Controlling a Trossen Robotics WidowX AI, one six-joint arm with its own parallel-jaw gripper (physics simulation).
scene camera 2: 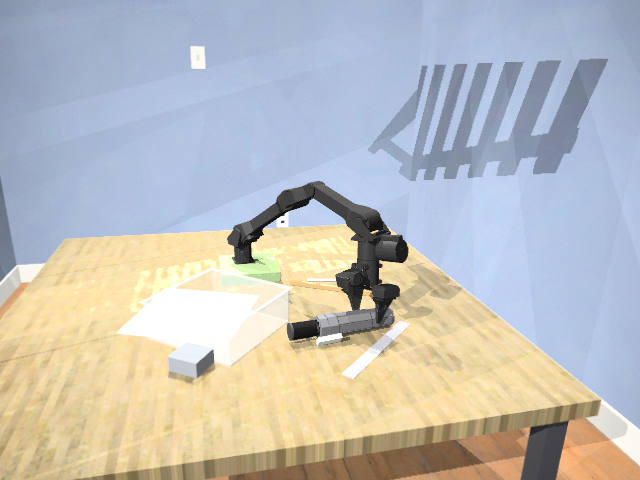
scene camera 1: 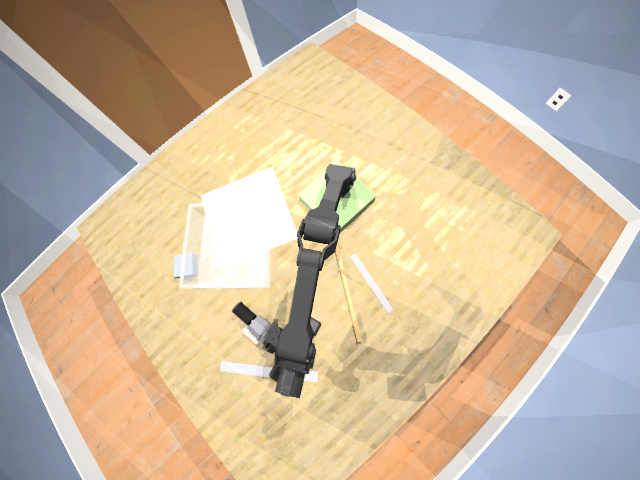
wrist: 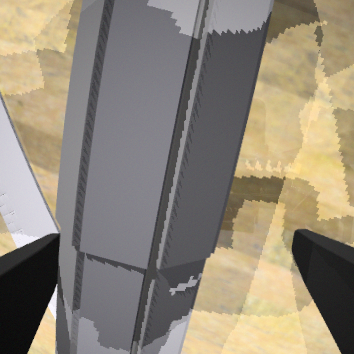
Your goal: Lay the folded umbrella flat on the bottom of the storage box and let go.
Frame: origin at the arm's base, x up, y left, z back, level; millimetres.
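Seen in the pictures: gripper, fingertip midpoint: [scene camera 2: 366, 319] [wrist: 179, 243]; arm's base, link origin: [scene camera 2: 243, 260] [scene camera 1: 340, 186].
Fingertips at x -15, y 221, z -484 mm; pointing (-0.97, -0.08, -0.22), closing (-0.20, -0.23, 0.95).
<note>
Pixels of each thing's top centre, then the offset from my fingertips to it. "spot": a spot on its surface instead.
- folded umbrella, top centre: [scene camera 2: 342, 312] [scene camera 1: 268, 337] dy -76, dx +40, dz -17 mm
- storage box, top centre: [scene camera 2: 219, 294] [scene camera 1: 222, 242] dy -359, dx +79, dz +97 mm
- white panel, surface spot: [scene camera 2: 201, 310] spot: dy -392, dx -15, dz +214 mm
- grey-blue block, top centre: [scene camera 2: 191, 352] [scene camera 1: 183, 264] dy -447, dx +18, dz -50 mm
- small white piece, top centre: [scene camera 2: 329, 334] [scene camera 1: 251, 335] dy -125, dx +6, dz -55 mm
- pale strip, top centre: [scene camera 2: 379, 346] [scene camera 1: 267, 372] dy -17, dx -16, dz -107 mm
- wooden stick, top centre: [scene camera 2: 337, 286] [scene camera 1: 347, 291] dy +12, dx -6, dz +231 mm
The folded umbrella [scene camera 1: 258, 328] [scene camera 2: 341, 322] [wrist: 135, 125] is grey with a black handle and lies on the table, to the right of the storage box in the scene camera 2 view. My gripper [scene camera 2: 367, 316] [wrist: 179, 243] is open, pointing down, with its fingertips on either side of the umbrella's grey body. In the wrist view the left fingertip is close to the umbrella's left edge, and a wider gap shows at the right. The arm hides the fingers in the scene camera 1 view. The storage box [scene camera 1: 224, 286] [scene camera 2: 266, 321] is translucent, with a white panel [scene camera 1: 248, 206] [scene camera 2: 201, 310] across part of it.
A grey-blue block [scene camera 1: 185, 265] [scene camera 2: 191, 360] is by the box. A small white piece [scene camera 1: 251, 335] [scene camera 2: 329, 339] is beside the umbrella. A pale strip [scene camera 1: 240, 368] [scene camera 2: 376, 351] [wrist: 22, 175] lies nearby; another strip [scene camera 1: 372, 284] and a wooden stick [scene camera 1: 347, 294] lie beyond the arm.
</note>
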